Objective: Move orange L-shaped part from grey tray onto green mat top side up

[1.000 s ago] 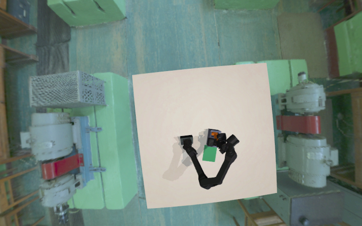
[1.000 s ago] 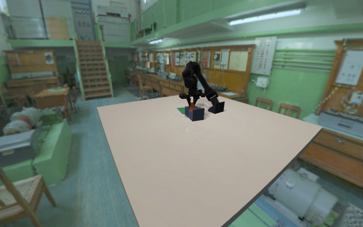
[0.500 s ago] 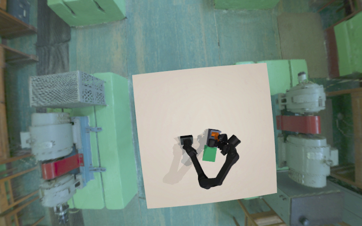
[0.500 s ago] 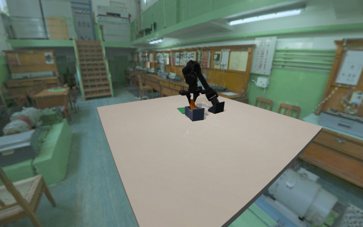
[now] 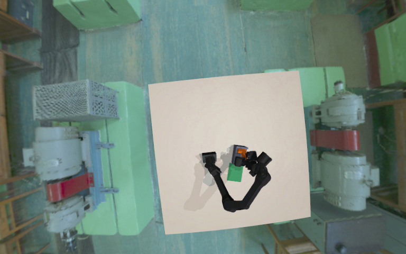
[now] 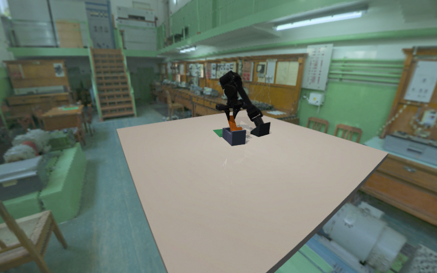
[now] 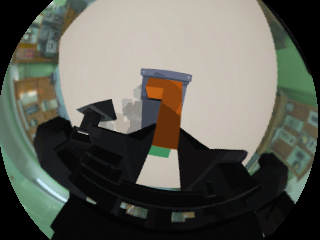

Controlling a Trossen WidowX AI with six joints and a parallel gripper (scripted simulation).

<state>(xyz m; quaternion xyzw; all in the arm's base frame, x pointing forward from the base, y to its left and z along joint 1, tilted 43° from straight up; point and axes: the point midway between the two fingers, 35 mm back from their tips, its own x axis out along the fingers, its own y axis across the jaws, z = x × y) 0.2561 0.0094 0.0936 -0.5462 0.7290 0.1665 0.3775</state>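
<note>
The green mat lies 14 cm below my gripper tip, 13 cm to the right of it and 7 cm behind it. Round my gripper tip: orange L-shaped part: 4 cm to the left, 3 cm below.
</note>
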